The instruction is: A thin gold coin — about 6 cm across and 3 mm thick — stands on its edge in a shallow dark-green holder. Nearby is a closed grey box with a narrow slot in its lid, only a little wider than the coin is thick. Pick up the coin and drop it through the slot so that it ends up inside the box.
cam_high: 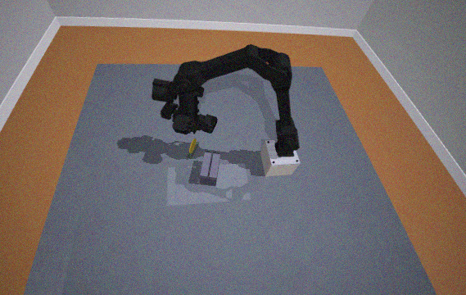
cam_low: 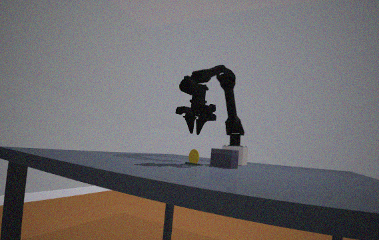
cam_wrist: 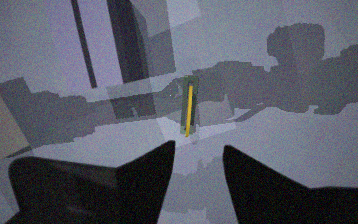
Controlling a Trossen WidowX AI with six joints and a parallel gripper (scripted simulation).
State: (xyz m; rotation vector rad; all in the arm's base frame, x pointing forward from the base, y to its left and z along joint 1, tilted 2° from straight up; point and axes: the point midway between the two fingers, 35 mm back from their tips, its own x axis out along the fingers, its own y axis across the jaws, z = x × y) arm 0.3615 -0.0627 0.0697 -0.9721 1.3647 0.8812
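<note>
Now: gripper tip 9 cm above the gold coin and 1 cm past it.
</note>
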